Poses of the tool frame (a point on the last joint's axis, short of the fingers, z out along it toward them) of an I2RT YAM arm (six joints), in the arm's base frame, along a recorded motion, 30 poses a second.
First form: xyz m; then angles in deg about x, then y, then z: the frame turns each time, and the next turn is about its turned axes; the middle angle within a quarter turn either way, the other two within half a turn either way.
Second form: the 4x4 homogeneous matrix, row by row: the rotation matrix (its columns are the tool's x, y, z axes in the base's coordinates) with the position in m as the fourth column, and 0 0 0 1 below. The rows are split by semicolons. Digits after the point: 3 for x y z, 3 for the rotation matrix.
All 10 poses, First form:
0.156 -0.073 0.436 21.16 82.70 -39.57
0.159 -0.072 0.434 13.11 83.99 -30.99
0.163 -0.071 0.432 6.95 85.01 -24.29
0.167 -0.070 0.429 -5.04 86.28 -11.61
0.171 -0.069 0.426 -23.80 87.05 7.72
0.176 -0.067 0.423 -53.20 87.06 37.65
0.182 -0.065 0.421 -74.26 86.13 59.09
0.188 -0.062 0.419 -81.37 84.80 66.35
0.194 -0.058 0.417 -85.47 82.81 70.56
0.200 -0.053 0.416 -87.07 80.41 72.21
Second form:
0.098 0.081 0.992 0.156; -0.318 0.947 -0.046 -0.073; -0.943 -0.311 0.118 0.436; 0 0 0 1
0.090 0.054 0.995 0.159; -0.308 0.951 -0.024 -0.072; -0.947 -0.304 0.102 0.434; 0 0 0 1
0.079 0.036 0.996 0.163; -0.298 0.954 -0.011 -0.071; -0.951 -0.296 0.086 0.432; 0 0 0 1
0.064 0.013 0.998 0.167; -0.286 0.958 0.006 -0.070; -0.956 -0.286 0.065 0.429; 0 0 0 1
0.051 -0.007 0.999 0.171; -0.276 0.961 0.021 -0.069; -0.960 -0.277 0.047 0.426; 0 0 0 1
0.041 -0.031 0.999 0.176; -0.267 0.963 0.041 -0.067; -0.963 -0.269 0.031 0.423; 0 0 0 1
0.035 -0.058 0.998 0.182; -0.261 0.963 0.065 -0.065; -0.965 -0.262 0.018 0.421; 0 0 0 1
0.036 -0.083 0.996 0.188; -0.258 0.962 0.090 -0.062; -0.966 -0.260 0.014 0.419; 0 0 0 1
0.042 -0.118 0.992 0.194; -0.255 0.959 0.125 -0.058; -0.966 -0.258 0.010 0.417; 0 0 0 1
0.051 -0.159 0.986 0.200; -0.252 0.953 0.166 -0.053; -0.966 -0.257 0.009 0.416; 0 0 0 1

